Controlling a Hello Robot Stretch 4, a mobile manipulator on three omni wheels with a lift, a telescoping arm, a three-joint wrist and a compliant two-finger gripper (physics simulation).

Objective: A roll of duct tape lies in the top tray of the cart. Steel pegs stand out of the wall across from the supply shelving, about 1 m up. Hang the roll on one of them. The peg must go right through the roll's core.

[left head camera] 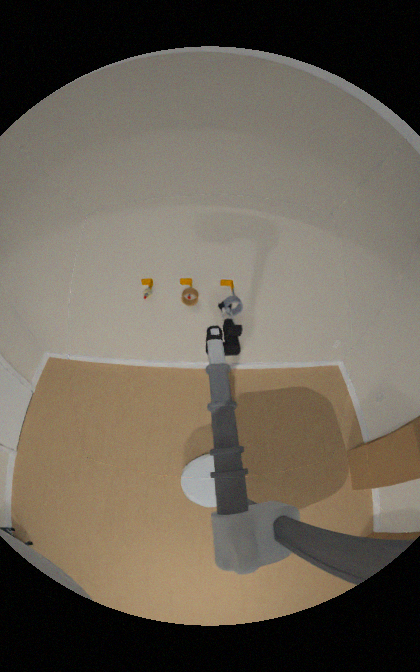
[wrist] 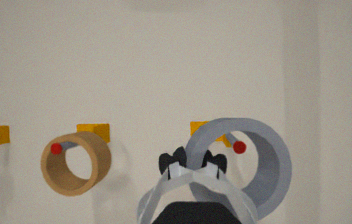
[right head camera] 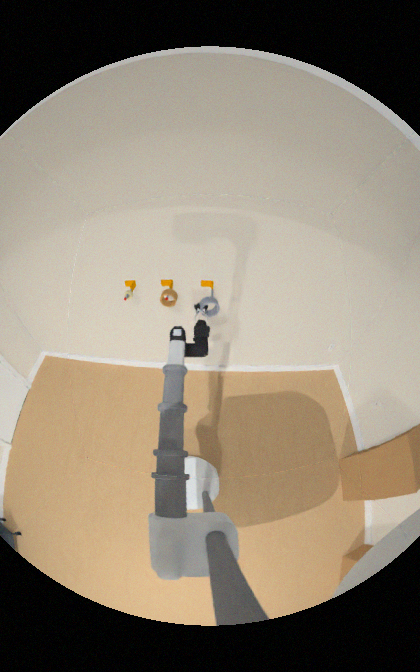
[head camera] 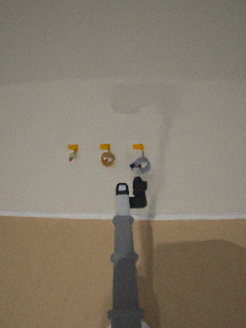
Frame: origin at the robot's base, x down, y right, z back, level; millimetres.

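Seen in the pictures: gripper, fingertip midpoint: (wrist: 192, 159) (head camera: 135, 163).
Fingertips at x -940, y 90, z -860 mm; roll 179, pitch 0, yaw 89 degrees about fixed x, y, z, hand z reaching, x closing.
Observation:
A point is followed by its place in that frame.
The grey duct tape roll (head camera: 148, 165) @(z -825, x -949, y 169 mm) (left head camera: 241, 305) (right head camera: 217, 306) (wrist: 280, 165) @(z -820, x -942, y 173 mm) is upright in my gripper (head camera: 136, 166) @(z -860, x -940, y 90 mm) (left head camera: 225, 306) (right head camera: 201, 309) (wrist: 192, 159) @(z -860, x -940, y 90 mm), which is shut on its left wall. The right peg (left head camera: 232, 290) (right head camera: 211, 291) stands out from a yellow block (head camera: 138, 146) @(z -1057, x -951, y 131 mm). In the wrist view its red tip (wrist: 239, 147) @(z -886, x -947, y 149 mm) shows through the upper left part of the roll's opening. In the head views the shaft runs down to the roll's upper rim, and the tip does not show. I cannot tell whether the tip is inside the core.
A brown roll (head camera: 108, 165) @(z -933, x -876, y -94 mm) (left head camera: 190, 303) (right head camera: 169, 304) (wrist: 101, 157) @(z -940, x -924, y -51 mm) hangs on the middle peg. A small pale item (head camera: 73, 155) @(z -956, x -957, y -334 mm) (left head camera: 147, 291) (right head camera: 129, 294) is at the left peg. A brown box (left head camera: 385, 460) (right head camera: 380, 470) stands at the right.

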